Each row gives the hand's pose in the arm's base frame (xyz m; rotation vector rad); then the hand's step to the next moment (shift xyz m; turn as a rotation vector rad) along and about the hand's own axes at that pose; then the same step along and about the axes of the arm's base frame.
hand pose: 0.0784 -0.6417 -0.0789 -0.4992 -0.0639 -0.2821
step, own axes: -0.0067 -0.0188 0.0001 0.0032 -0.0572 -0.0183
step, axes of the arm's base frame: -0.0117 -0.0141 0.0079 -0.0132 -0.0577 0.0109
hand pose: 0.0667 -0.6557 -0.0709 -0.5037 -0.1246 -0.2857
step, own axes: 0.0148 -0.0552 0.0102 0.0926 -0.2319 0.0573
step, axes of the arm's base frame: -0.0029 -0.0447 0.0369 0.0160 -0.1881 0.1732
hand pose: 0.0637 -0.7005 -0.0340 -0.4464 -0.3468 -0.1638
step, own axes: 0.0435 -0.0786 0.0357 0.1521 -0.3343 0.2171
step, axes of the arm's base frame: 0.0119 -0.0574 0.0769 0.0011 -0.2122 0.3701
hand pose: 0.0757 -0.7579 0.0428 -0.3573 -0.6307 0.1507
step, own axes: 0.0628 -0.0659 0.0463 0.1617 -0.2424 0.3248
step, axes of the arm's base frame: 0.0243 -0.0328 0.0936 -0.0586 -0.0944 0.4220
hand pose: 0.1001 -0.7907 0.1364 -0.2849 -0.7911 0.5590
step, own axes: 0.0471 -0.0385 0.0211 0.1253 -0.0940 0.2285
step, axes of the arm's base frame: 0.0253 -0.0038 0.0591 -0.0626 0.0029 0.2699
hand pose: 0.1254 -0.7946 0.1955 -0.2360 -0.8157 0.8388
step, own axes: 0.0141 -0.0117 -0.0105 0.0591 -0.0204 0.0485
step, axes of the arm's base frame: 0.0198 0.0039 0.0063 -0.0003 0.0243 0.0753
